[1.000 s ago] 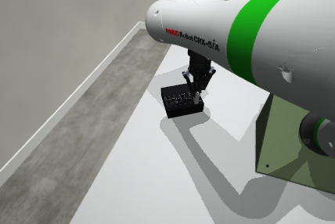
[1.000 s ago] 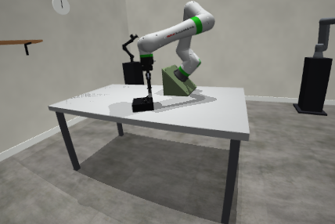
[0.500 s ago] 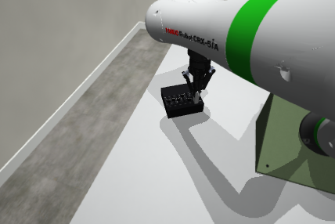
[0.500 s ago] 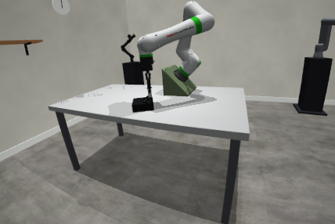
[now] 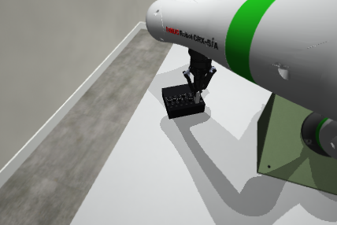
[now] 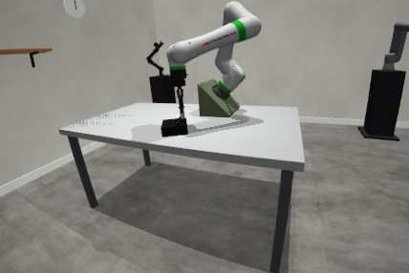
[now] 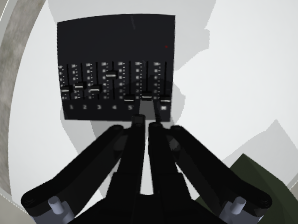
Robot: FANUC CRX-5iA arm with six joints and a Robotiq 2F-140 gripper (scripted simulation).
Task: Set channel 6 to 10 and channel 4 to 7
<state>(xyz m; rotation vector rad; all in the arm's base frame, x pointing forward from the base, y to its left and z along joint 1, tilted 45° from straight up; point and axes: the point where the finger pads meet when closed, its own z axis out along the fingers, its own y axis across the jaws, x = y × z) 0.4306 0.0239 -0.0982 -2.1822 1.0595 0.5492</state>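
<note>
My gripper is now 1 cm past the fader cap, 3 cm to the left of it and 3 cm above it.
</note>
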